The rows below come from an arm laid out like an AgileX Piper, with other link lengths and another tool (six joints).
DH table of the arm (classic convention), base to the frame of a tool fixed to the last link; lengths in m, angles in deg. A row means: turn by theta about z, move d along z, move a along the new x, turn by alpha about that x. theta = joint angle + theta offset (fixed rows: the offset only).
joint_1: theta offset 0; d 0.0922; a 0; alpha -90
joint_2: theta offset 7.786; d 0; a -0.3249; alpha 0
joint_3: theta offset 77.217; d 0; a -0.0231; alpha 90
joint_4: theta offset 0; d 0.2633; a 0; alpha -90
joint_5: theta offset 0; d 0; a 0; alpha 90
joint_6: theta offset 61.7; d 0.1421; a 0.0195; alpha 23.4
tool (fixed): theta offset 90; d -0.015; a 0; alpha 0
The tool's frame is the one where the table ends.
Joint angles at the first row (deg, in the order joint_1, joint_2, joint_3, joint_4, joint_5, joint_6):
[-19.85, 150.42, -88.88, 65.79, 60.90, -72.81]
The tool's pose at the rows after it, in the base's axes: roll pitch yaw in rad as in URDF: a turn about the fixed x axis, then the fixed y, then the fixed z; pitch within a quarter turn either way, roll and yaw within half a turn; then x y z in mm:
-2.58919, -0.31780, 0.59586, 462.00, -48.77, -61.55
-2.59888, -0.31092, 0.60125, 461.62, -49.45, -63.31
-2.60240, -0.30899, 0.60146, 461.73, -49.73, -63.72
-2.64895, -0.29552, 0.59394, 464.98, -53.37, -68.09
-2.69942, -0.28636, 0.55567, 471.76, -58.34, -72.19
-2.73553, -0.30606, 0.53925, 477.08, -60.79, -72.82
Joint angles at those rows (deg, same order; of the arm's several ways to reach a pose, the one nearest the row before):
[-19.85, 150.60, -88.88, 65.43, 59.77, -72.95]
[-19.85, 150.66, -88.88, 64.99, 59.26, -73.00]
[-19.85, 150.66, -88.88, 64.92, 59.04, -73.00]
[-19.85, 150.66, -88.88, 65.06, 56.15, -73.51]
[-19.85, 150.66, -88.88, 66.68, 52.26, -73.91]
[-19.85, 150.66, -88.88, 69.10, 50.35, -76.03]

